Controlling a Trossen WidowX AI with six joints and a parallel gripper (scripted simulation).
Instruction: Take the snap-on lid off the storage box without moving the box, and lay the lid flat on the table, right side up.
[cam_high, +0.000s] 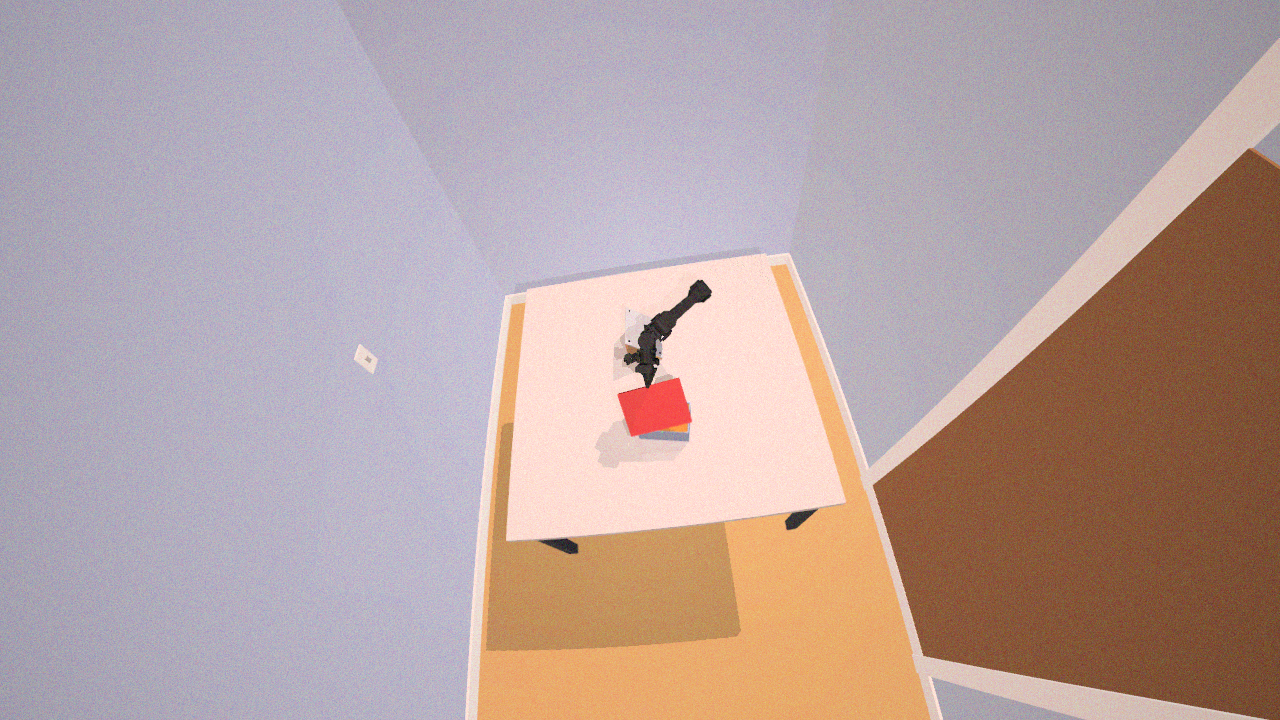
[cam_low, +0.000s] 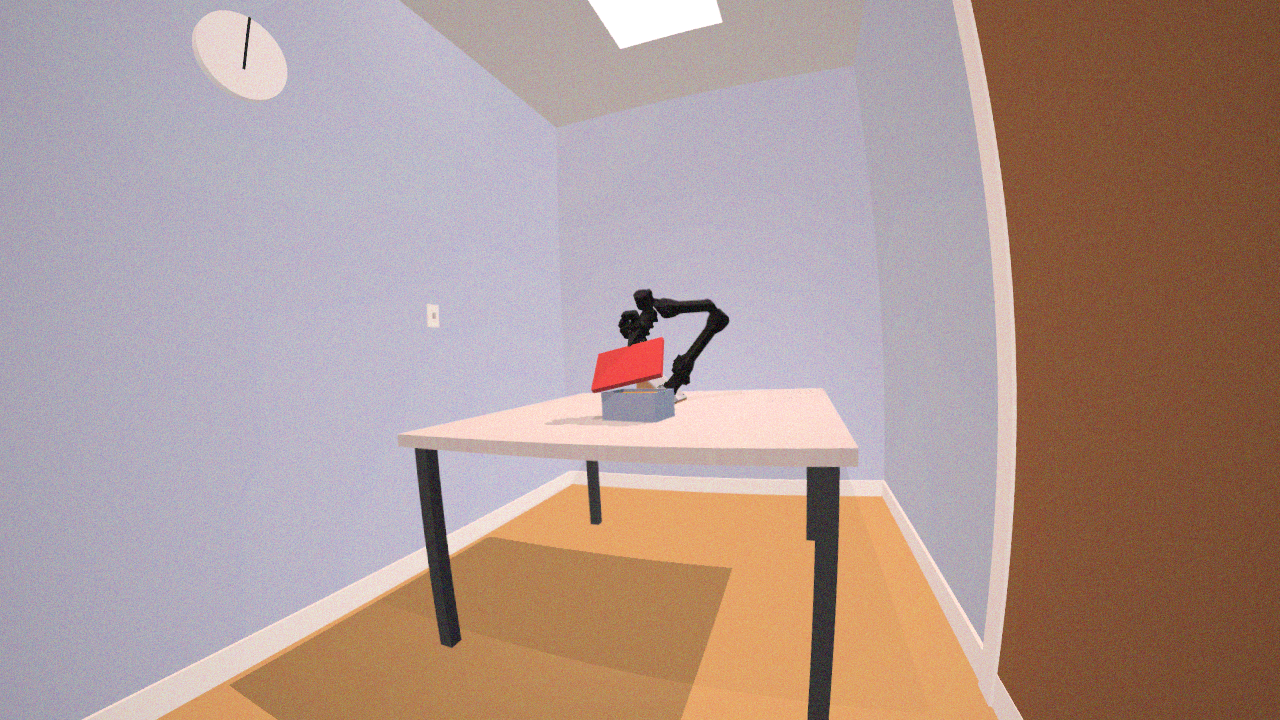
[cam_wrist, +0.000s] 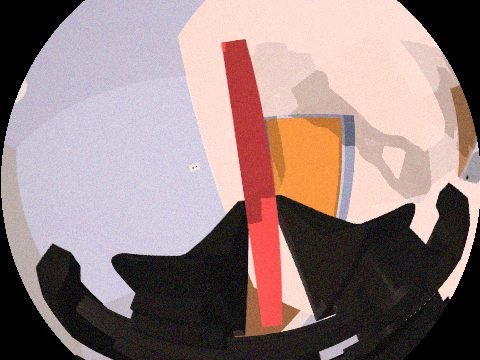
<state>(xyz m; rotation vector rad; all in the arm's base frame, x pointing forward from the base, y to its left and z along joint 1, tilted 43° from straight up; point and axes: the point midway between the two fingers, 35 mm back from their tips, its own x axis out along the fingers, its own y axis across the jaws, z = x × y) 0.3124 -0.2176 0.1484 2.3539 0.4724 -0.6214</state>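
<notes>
Now: the red lid 60 mm ahead of my gripper tip, 10 mm to the left of it and 50 mm below it. Also, from my gripper tip: storage box (60 mm ahead, 30 mm to the left, 190 mm below).
</notes>
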